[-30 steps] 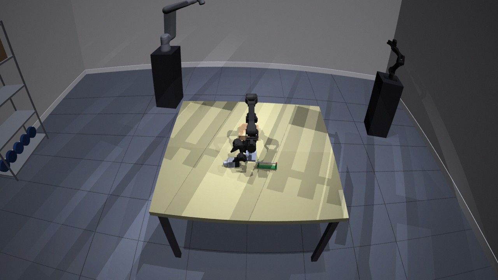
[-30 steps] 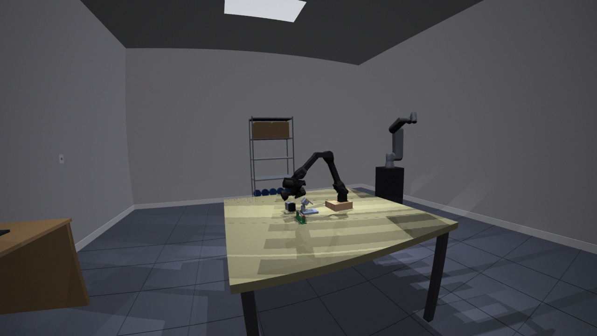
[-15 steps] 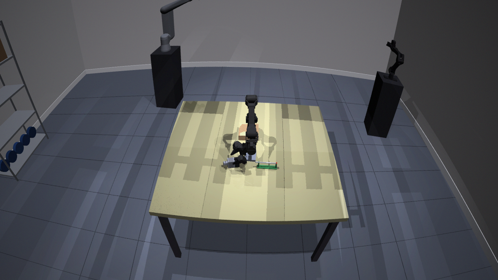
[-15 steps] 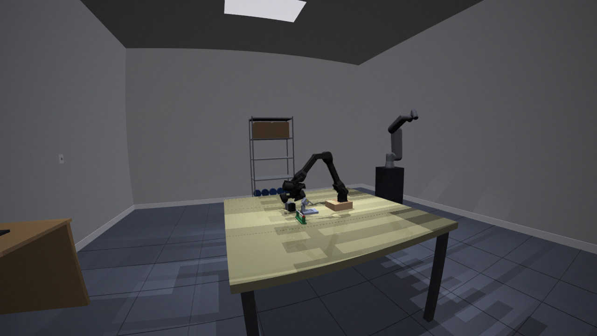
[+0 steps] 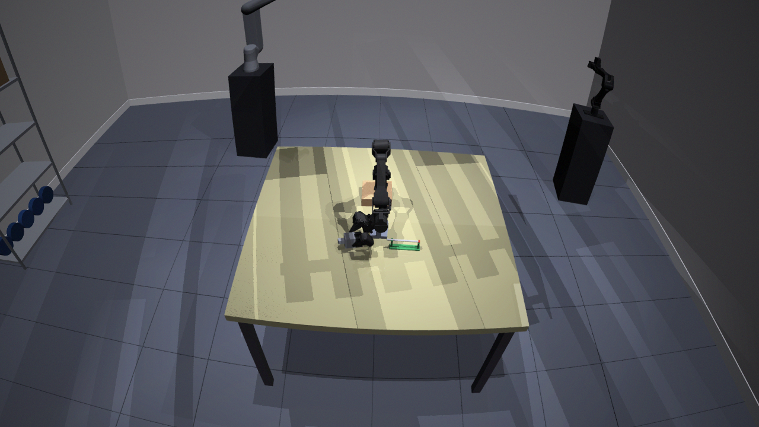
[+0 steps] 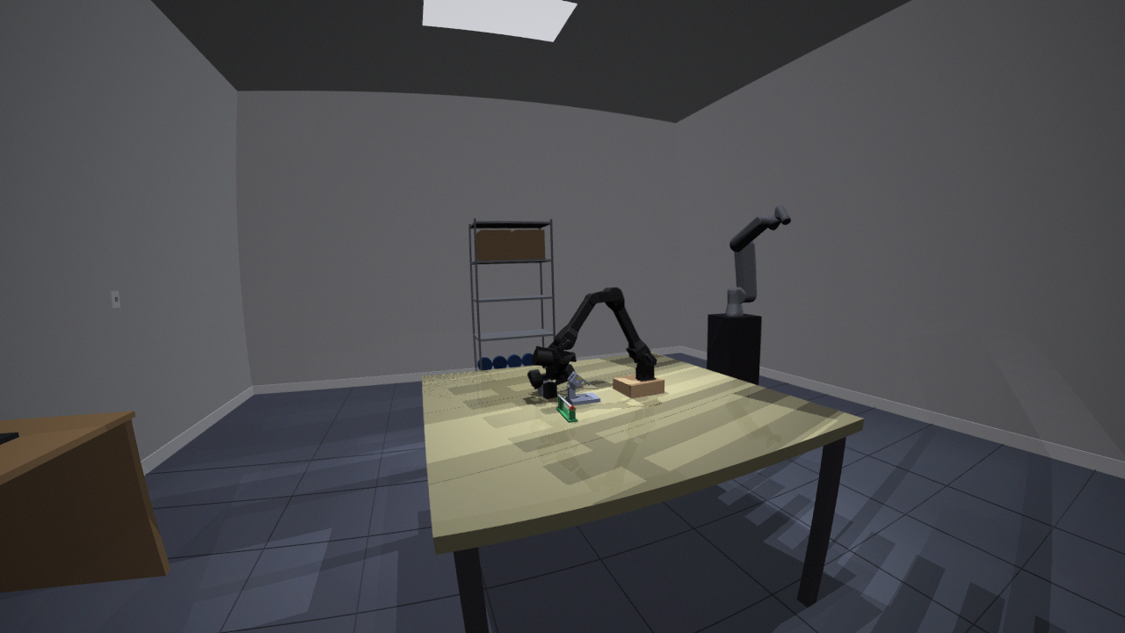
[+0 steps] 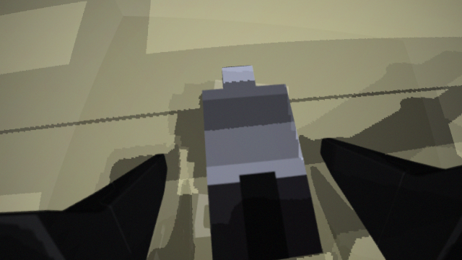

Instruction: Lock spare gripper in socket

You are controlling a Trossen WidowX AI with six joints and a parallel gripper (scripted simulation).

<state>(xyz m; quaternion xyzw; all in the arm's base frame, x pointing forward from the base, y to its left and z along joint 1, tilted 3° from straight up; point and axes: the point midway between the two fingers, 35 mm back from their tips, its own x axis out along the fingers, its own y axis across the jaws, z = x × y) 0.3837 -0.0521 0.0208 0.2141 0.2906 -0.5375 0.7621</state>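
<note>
My gripper tip is now 10 mm above the spare gripper. The rest, counted from my gripper tip: mount 110 mm to the left, 110 mm behind, 20 mm above; green rack 240 mm to the left, 30 mm behind, 10 mm below.
</note>
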